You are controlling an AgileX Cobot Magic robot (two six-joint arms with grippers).
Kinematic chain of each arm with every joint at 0, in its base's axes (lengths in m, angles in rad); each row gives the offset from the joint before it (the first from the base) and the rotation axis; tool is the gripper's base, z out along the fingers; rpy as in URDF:
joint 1: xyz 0 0 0.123 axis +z
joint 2: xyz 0 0 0 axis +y
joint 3: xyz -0.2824 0 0.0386 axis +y
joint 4: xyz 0.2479 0 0.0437 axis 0.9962 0 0.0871
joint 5: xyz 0 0 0 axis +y
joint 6: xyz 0.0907 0 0.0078 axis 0.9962 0 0.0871
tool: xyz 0 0 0 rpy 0 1.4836 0
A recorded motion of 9 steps. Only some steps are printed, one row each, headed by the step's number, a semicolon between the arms.
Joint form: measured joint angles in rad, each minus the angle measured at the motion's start. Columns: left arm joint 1, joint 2, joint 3, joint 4, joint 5, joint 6; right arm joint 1, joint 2, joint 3, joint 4, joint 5, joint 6.
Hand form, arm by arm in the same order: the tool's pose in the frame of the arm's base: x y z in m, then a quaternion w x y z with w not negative. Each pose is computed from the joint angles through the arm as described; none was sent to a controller.
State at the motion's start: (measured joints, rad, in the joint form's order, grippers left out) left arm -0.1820 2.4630 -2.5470 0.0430 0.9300 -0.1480; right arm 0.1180 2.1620 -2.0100 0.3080 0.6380 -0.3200
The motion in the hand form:
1: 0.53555 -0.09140 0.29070 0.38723 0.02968 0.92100 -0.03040; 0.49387 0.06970 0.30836 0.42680 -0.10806 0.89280 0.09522
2: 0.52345 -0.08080 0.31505 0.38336 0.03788 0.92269 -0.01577; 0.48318 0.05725 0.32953 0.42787 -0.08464 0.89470 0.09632
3: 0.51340 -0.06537 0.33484 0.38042 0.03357 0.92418 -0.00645; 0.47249 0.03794 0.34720 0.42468 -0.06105 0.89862 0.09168
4: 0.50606 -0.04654 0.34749 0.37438 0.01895 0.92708 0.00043; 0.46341 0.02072 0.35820 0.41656 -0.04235 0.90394 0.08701
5: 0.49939 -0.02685 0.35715 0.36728 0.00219 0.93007 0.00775; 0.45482 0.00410 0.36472 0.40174 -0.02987 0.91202 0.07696
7: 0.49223 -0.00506 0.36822 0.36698 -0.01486 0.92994 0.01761; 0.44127 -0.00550 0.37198 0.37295 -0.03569 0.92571 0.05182
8: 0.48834 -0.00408 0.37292 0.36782 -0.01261 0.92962 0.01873; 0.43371 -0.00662 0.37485 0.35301 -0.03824 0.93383 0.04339
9: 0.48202 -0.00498 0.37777 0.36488 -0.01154 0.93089 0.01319; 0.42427 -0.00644 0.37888 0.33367 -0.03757 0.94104 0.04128
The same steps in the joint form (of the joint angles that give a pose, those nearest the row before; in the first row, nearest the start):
1: 0.0050 -0.0410 0.0001 0.0140 0.0570 0.0240; -0.0110 -0.0530 0.0000 -0.0180 0.0500 0.0470
2: 0.0190 -0.0940 0.0001 0.0230 0.1210 0.0580; -0.0340 -0.1020 -0.0010 -0.0340 0.0950 0.0970
3: 0.0450 -0.1370 -0.0020 0.0230 0.1730 0.0780; -0.0730 -0.1460 -0.0020 -0.0470 0.1480 0.1300
4: 0.0800 -0.1670 -0.0020 0.0200 0.2160 0.0840; -0.1100 -0.1770 -0.0020 -0.0540 0.1990 0.1490
5: 0.1180 -0.1909 -0.0021 0.0180 0.2551 0.0880; -0.1460 -0.2000 -0.0020 -0.0690 0.2570 0.1570
7: 0.1610 -0.2170 -0.0011 0.0190 0.2800 0.0960; -0.1620 -0.2310 -0.0020 -0.1240 0.3490 0.1580
8: 0.1630 -0.2350 0.0130 0.0180 0.2820 0.1030; -0.1620 -0.2460 -0.0020 -0.1490 0.4050 0.1650
9: 0.1630 -0.2670 0.0500 0.0060 0.2830 0.1050; -0.1610 -0.2680 0.0050 -0.1620 0.4600 0.1760

